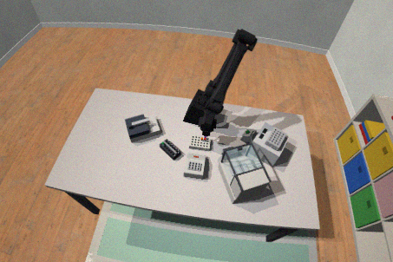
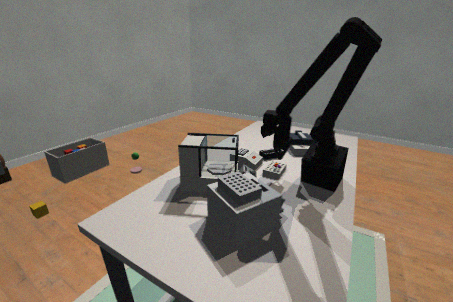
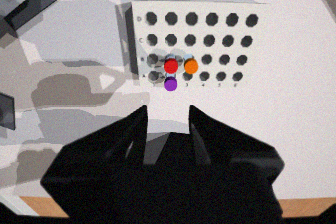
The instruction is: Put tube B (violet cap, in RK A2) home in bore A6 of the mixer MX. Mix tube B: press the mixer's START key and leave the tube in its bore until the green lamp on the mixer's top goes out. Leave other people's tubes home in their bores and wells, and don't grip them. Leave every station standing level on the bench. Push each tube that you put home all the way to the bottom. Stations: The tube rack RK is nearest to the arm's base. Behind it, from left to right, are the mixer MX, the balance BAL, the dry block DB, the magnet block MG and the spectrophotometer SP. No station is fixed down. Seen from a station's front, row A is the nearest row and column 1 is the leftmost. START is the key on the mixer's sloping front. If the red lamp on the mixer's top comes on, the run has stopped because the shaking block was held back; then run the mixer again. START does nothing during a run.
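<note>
The tube B is 70 mm below my hand. From my hand the other things lie so: tube rack 90 mm below, 30 mm to the right, 30 mm ahead; then red-capped tube 70 mm below, 20 mm ahead; then orange-capped tube 70 mm below, 20 mm to the right, 20 mm ahead.
</note>
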